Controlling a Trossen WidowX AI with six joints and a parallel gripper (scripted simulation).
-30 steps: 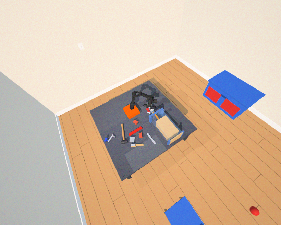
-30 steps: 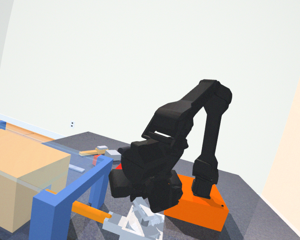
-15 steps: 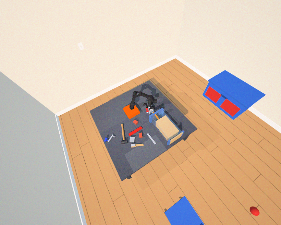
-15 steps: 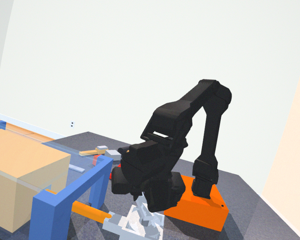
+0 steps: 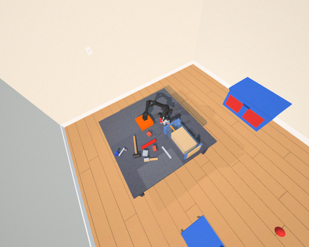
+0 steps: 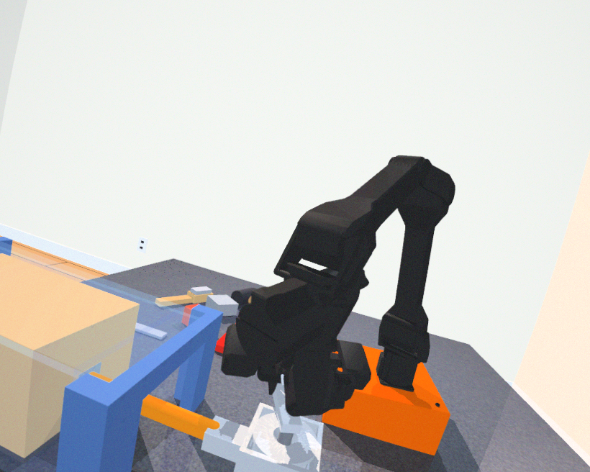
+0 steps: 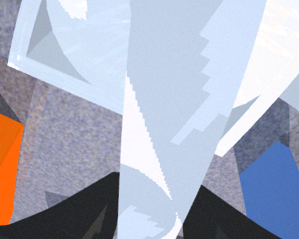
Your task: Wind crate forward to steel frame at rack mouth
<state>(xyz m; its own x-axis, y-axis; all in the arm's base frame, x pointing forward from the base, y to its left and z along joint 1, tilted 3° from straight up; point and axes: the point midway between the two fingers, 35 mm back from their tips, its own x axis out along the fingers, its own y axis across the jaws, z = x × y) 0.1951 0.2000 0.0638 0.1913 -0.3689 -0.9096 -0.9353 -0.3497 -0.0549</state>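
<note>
Right now my gripper tip is 10 mm short of the red knob, 30 mm to the left of it and 50 mm below it. From my gripper tip the other things lie so: blue frame: 140 mm ahead, 60 mm to the left, 10 mm above; white winch: 40 mm behind, 50 mm to the left, 70 mm below; winch handle: 20 mm above.
</note>
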